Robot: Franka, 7 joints.
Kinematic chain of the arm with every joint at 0, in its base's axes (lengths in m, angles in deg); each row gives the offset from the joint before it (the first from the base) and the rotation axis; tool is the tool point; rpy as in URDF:
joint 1: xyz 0 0 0.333 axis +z
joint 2: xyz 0 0 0 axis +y
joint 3: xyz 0 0 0.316 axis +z
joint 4: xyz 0.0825 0 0 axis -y
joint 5: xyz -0.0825 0 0.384 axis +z
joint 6: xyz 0 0 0 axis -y
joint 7: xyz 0.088 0 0 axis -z
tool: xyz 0 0 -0.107 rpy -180 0 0
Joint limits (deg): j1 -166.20..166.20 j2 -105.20..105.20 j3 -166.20..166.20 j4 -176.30..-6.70 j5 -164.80..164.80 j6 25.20..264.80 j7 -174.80..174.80
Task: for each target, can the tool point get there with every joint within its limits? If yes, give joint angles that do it. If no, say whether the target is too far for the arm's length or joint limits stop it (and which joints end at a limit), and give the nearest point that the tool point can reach.
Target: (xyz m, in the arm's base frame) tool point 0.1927 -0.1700 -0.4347
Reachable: no: joint limits stop it (at a limit: joint 2) | nearest point 0.1951 -0.1721 -0.3603 | short by 0.075 m
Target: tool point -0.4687 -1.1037 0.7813
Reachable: no: too far | nearest point -0.3141 -0.7396 0.6334 | short by 0.422 m
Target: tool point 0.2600 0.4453 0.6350
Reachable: yes | joints 20.77 1.51 32.22 -85.84 29.02 66.20 61.03
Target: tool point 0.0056 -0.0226 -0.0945
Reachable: yes | joints 72.92 88.88 13.27 -149.29 76.81 194.94 117.34
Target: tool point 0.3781 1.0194 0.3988
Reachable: no: too far | nearest point 0.2978 0.8029 0.3848 | short by 0.231 m
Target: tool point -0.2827 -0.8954 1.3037
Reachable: no: too far | nearest point -0.1796 -0.5688 0.9496 | short by 0.493 m
